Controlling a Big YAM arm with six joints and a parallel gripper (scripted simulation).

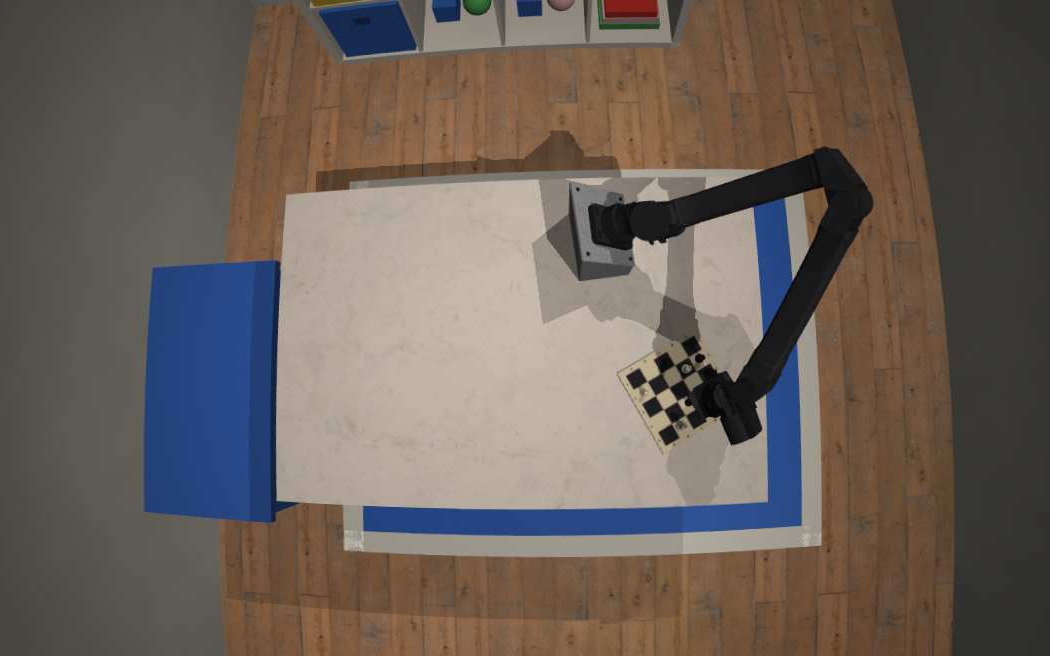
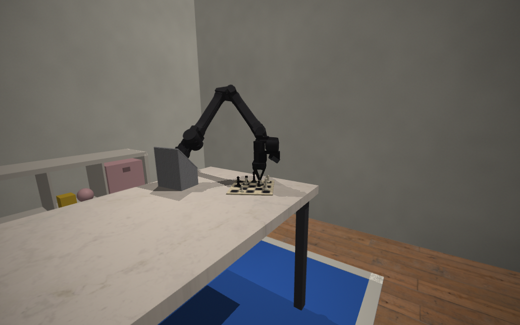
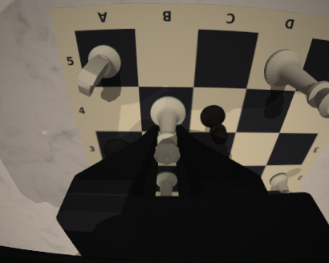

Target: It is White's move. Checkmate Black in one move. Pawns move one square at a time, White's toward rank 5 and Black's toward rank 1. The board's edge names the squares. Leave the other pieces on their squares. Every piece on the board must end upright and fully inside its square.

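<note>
My hand is 10 mm above the white rook. Also, from my hand: black pawn: 30 mm to the right, 20 mm below, 10 mm ahead; tall black piece: 50 mm behind, 20 mm to the left; small chessboard: 50 mm to the right, 40 mm below, 20 mm behind.
</note>
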